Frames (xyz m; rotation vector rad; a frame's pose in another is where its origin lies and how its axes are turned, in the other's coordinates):
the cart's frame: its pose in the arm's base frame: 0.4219 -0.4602 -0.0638 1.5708 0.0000 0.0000
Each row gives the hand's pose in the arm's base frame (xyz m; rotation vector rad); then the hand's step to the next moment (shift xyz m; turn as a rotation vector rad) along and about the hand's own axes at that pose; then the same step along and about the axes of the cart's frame.
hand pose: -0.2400 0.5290 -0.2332 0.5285 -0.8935 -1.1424
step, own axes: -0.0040 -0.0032 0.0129 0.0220 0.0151 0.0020
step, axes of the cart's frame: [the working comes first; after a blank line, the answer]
step, axes of the arm's base frame: -0.0130 0.0036 0.0035 0.0097 -0.0150 0.0199

-0.0130 0.0035 -0.0036 0.0097 0.0199 0.0150
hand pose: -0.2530 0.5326 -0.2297 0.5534 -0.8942 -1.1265
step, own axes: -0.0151 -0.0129 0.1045 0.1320 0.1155 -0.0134
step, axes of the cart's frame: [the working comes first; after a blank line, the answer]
step, axes of the arm's base frame: -0.0964 0.0150 0.0424 0.0927 -0.0827 0.1246

-0.0964 0.0424 -0.0150 0.0927 0.1246 0.0827
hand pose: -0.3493 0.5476 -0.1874 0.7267 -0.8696 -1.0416
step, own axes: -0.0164 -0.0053 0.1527 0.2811 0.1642 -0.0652
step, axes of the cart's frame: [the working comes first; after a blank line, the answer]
step, axes of the arm's base frame: -0.1397 -0.0020 0.0639 0.1952 -0.2002 0.1791

-0.1397 0.0639 0.0020 0.1952 0.1791 0.2002
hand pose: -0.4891 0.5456 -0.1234 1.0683 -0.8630 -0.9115
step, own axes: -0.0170 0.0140 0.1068 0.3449 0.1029 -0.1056
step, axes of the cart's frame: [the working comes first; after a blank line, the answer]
step, axes of the arm's base frame: -0.1008 -0.0171 0.0380 0.2444 -0.2585 0.1188

-0.1008 0.0380 0.0171 0.2444 0.1188 0.2585
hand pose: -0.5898 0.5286 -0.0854 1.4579 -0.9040 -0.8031
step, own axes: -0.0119 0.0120 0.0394 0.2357 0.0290 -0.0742
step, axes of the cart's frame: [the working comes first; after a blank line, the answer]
step, axes of the arm's base frame: -0.0413 -0.0079 0.0085 0.1722 -0.1750 0.0402

-0.0413 0.0085 0.0079 0.1722 0.0402 0.1750
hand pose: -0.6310 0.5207 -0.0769 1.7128 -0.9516 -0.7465
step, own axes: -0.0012 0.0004 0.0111 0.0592 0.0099 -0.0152
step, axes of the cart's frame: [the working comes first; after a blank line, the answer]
step, axes of the arm's base frame: -0.0099 -0.0042 -0.0030 0.0398 -0.0461 0.0115

-0.0099 -0.0030 0.0042 0.0398 0.0115 0.0461
